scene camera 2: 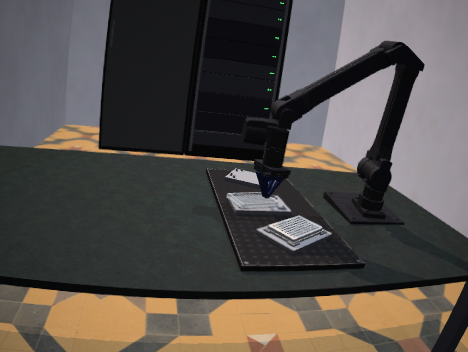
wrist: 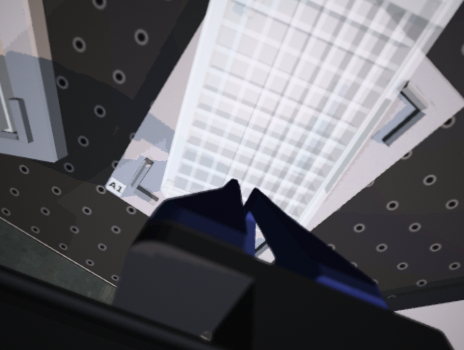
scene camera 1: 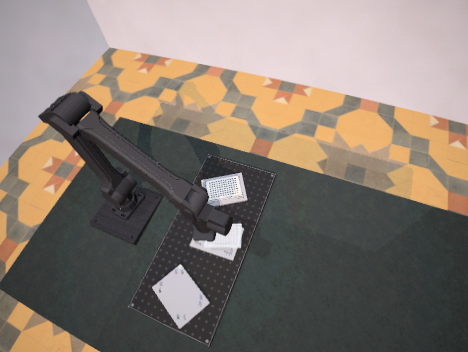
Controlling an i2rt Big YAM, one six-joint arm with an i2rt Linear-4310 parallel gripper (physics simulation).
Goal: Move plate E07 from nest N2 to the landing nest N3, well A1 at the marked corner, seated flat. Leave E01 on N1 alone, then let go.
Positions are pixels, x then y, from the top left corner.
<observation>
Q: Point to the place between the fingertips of my gripper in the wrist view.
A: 240, 192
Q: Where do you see a nest with corner brackets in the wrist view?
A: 422, 106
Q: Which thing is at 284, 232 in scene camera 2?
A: A white well plate.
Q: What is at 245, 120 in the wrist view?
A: A clear well plate.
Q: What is my gripper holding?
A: A clear well plate.
</observation>
